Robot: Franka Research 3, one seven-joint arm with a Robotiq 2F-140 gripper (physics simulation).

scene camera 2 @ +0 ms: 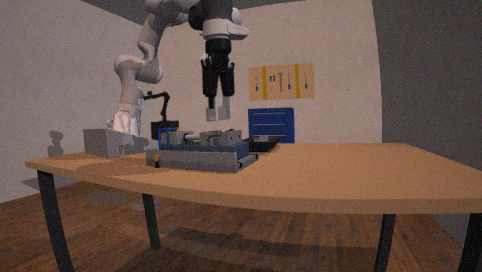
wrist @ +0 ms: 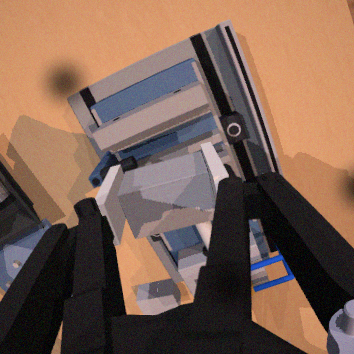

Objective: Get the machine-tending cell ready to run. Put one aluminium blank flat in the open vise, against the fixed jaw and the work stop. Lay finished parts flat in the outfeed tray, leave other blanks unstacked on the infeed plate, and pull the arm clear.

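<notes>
My gripper [scene camera 2: 218, 111] [wrist: 164, 170] is shut on a grey metal block, an aluminium blank [scene camera 2: 217, 115] [wrist: 167, 192], held between its two pale fingertips. The blank hangs above the vise [scene camera 2: 228, 137] [wrist: 155, 115], apart from it. The vise has grey jaws on a blue and grey base; in the wrist view the blank hides part of its middle, and I cannot tell where the work stop is. Another grey block [wrist: 158, 296] lies on the table beside the vise, partly behind the gripper. A dark tray [scene camera 2: 261, 146] with a grey part stands behind the vise in the scene view.
A blue wire frame [scene camera 2: 161, 140] [wrist: 270, 272] stands at the vise's end. A grey box-like bin [scene camera 2: 100, 142] stands at the left of the table [scene camera 2: 350, 170]. A dark object with a blue bracket [wrist: 20, 255] shows at the wrist view's left edge. A small yellow-topped knob [scene camera 2: 157, 160] stands before the base.
</notes>
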